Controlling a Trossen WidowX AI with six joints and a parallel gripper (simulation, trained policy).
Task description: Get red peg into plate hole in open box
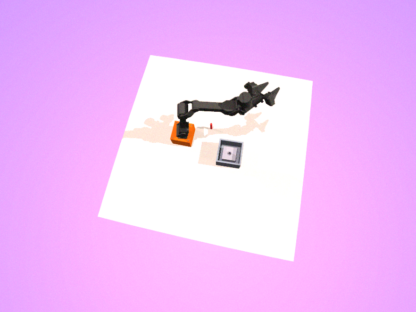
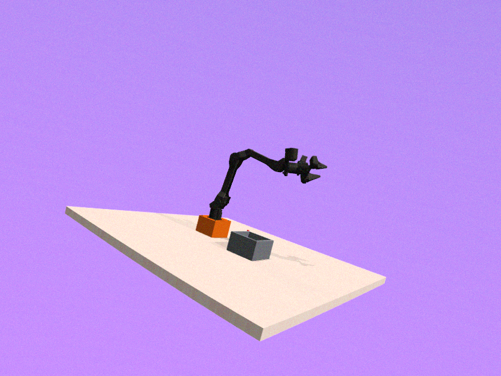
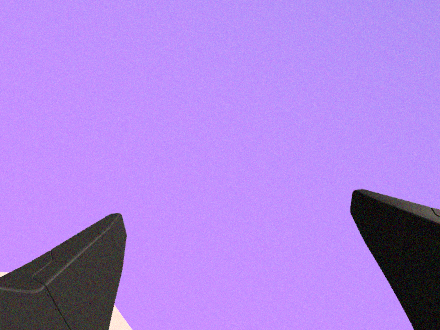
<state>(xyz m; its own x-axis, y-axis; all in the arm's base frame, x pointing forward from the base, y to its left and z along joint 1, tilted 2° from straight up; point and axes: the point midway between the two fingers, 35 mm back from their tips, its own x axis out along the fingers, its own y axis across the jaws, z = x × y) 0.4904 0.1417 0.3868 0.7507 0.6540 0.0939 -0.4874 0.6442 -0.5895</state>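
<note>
Now: gripper tip 330 mm past the red peg, 60 mm to the left of it and 460 mm above it. The rest, counted from my gripper tip: grey box 190 mm behind, 250 mm to the right, 470 mm below.
</note>
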